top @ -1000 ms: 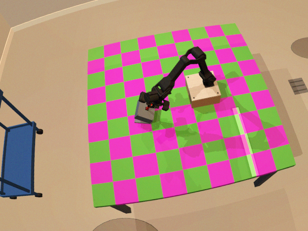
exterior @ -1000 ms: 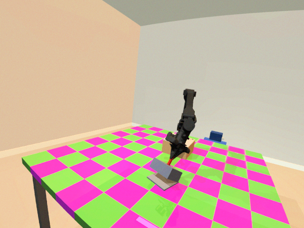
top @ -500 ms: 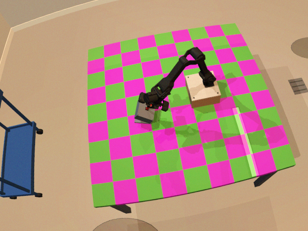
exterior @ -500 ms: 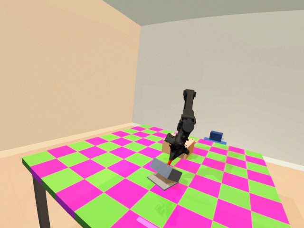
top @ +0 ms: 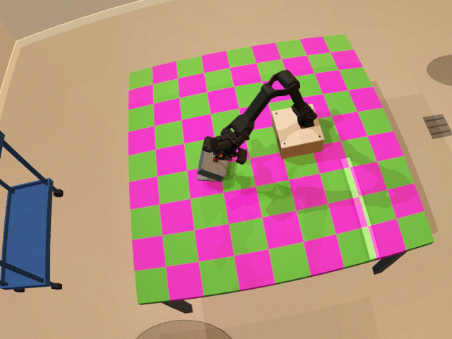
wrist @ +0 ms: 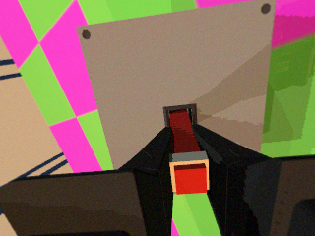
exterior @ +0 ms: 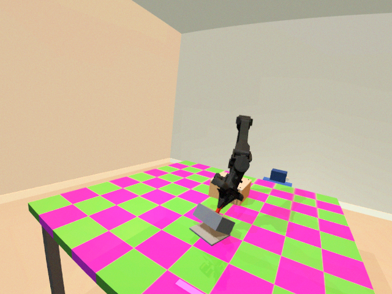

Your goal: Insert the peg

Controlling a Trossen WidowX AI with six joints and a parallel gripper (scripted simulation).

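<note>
Now: gripper tip 1 cm below the red square peg and 1 cm past it. From my gripper tip the other things lie so: grey sloped panel: 4 cm below, 2 cm ahead, 1 cm to the right.
</note>
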